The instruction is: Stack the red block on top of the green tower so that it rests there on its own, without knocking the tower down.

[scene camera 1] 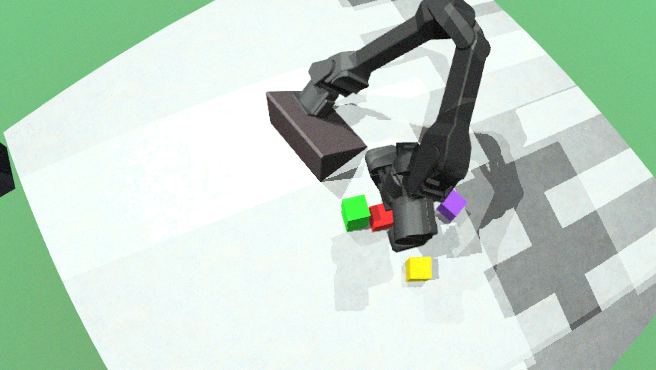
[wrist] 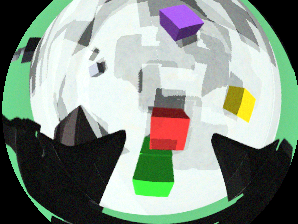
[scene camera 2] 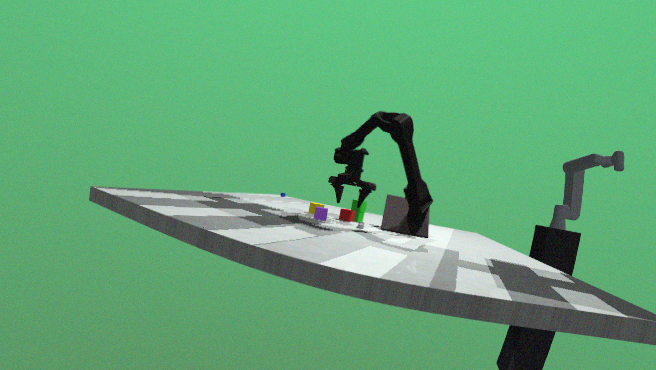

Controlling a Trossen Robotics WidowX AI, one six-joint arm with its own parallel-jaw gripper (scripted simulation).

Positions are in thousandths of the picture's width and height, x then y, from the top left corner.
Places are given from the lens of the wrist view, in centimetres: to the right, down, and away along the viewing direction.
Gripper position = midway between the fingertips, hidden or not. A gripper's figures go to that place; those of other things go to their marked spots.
my gripper (wrist: 579, 614): 2, 2, 9
red block (wrist: 569, 560): 2, 1, 11
